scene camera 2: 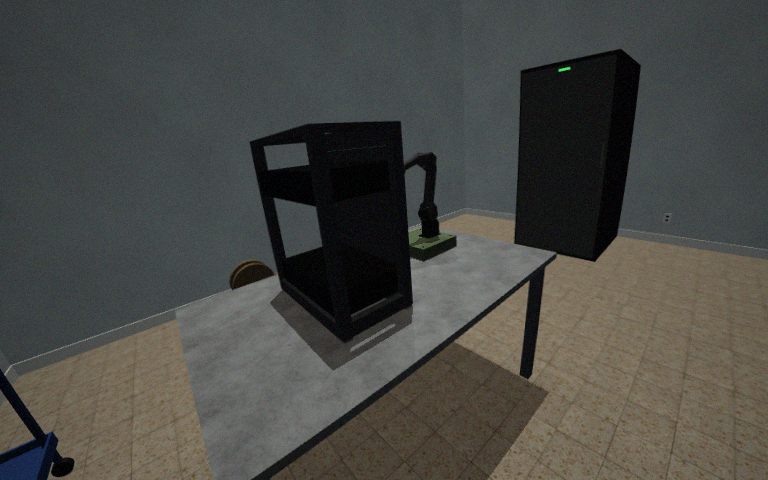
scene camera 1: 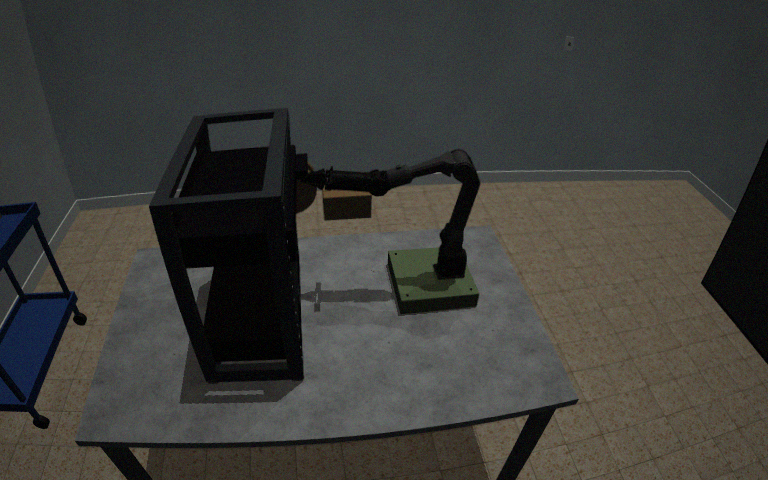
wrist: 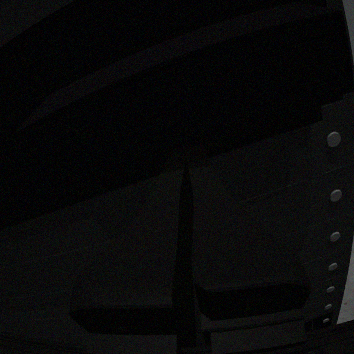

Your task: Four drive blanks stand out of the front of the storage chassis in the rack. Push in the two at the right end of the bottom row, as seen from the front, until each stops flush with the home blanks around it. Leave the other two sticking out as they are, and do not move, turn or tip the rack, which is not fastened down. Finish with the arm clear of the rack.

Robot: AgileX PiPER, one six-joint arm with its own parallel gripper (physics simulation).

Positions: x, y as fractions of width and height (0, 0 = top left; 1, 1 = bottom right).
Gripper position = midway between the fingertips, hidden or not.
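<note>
There's a dark rack (scene camera 1: 0.31, 0.44) that I can see, and I can see the dark rack (scene camera 2: 0.47, 0.41) from scene camera 2 too. The wrist view also shows me the dark rack (wrist: 0.28, 0.28). And I see my gripper (scene camera 1: 0.39, 0.37) as well.
</note>
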